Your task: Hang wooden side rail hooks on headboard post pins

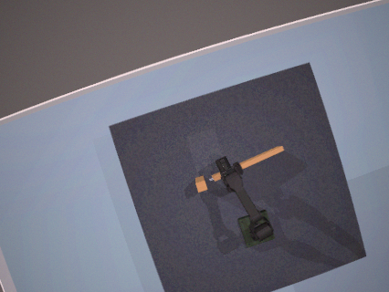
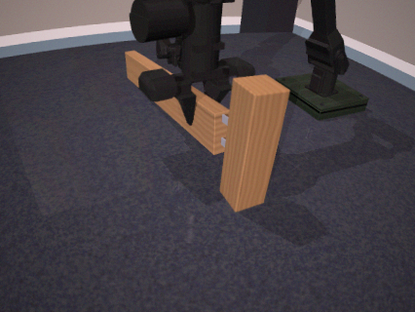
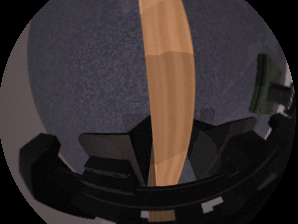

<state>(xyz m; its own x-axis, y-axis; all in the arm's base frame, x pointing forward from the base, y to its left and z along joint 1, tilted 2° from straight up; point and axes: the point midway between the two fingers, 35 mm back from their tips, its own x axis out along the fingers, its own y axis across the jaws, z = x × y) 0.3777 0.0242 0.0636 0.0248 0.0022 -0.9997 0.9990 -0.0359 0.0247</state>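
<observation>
Right now the headboard post is 150 mm to the left of my gripper tip, 40 mm above it and 10 mm ahead of it.
</observation>
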